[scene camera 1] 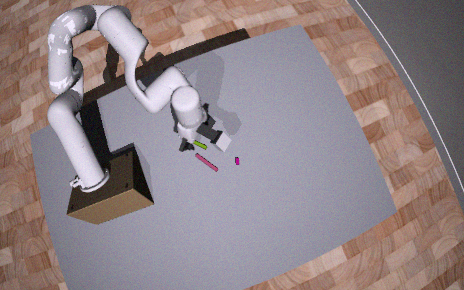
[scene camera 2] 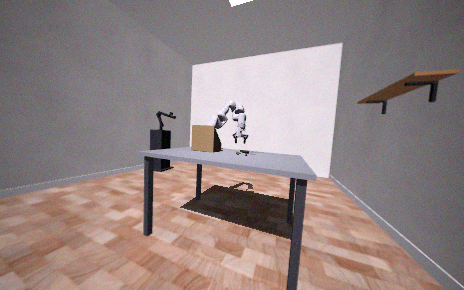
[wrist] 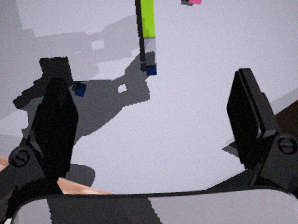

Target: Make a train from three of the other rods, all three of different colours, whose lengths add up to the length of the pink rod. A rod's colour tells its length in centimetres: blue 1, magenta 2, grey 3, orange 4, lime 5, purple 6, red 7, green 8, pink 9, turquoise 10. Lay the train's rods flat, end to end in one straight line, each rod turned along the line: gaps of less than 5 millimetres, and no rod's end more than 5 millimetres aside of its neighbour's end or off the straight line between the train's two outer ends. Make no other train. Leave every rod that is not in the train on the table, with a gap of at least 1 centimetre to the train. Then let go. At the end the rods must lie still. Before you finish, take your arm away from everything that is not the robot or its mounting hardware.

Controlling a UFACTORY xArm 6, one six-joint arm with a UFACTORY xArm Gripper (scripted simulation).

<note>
In view: my gripper (scene camera 1: 196, 135).
My gripper also shows in the wrist view (wrist: 151, 91).
</note>
